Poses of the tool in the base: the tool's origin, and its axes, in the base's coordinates. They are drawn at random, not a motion.
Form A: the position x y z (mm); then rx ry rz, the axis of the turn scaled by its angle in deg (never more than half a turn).
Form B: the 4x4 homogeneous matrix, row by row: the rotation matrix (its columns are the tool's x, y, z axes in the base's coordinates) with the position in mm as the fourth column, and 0 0 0 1 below. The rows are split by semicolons. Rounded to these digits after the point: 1 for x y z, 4 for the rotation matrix.
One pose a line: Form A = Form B
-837.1, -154.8, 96.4, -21.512, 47.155, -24.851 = 0.6024, 0.2226, 0.7666, -837.1; -0.5065, 0.8488, 0.1516, -154.8; -0.6169, -0.4796, 0.6240, 96.4; 0, 0, 0, 1
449.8, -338.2, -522.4, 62.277, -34.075, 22.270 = 0.7811, -0.5686, -0.2579, 449.8; 0.0080, 0.4223, -0.9064, -338.2; 0.6243, 0.7060, 0.3344, -522.4; 0, 0, 0, 1
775.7, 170.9, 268.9, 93.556, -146.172, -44.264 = -0.4542, -0.8487, -0.2709, 775.7; -0.8564, 0.3322, 0.3952, 170.9; -0.2454, 0.4115, -0.8777, 268.9; 0, 0, 0, 1
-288.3, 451.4, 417.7, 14.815, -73.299, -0.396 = 0.2914, -0.1381, -0.9466, -288.3; -0.1483, 0.9710, -0.1873, 451.4; 0.9450, 0.1950, 0.2625, 417.7; 0, 0, 0, 1
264.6, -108.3, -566.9, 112.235, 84.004, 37.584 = 0.2681, 0.6668, 0.6954, 264.6; 0.9628, -0.2107, -0.1691, -108.3; 0.0337, 0.7148, -0.6985, -566.9; 0, 0, 0, 1
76.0, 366.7, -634.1, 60.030, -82.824, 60.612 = -0.1052, -0.9679, -0.2281, 76.0; -0.0754, 0.2365, -0.9687, 366.7; 0.9916, -0.0847, -0.0978, -634.1; 0, 0, 0, 1
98.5, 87.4, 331.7, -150.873, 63.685, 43.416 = 0.5896, -0.7109, -0.3835, 98.5; -0.6168, -0.7028, 0.3545, 87.4; -0.5215, 0.0275, -0.8528, 331.7; 0, 0, 0, 1
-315.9, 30.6, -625.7, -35.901, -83.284, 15.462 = 0.1227, 0.1976, -0.9726, -315.9; 0.5335, 0.8132, 0.2325, 30.6; 0.8368, -0.5474, -0.0057, -625.7; 0, 0, 0, 1
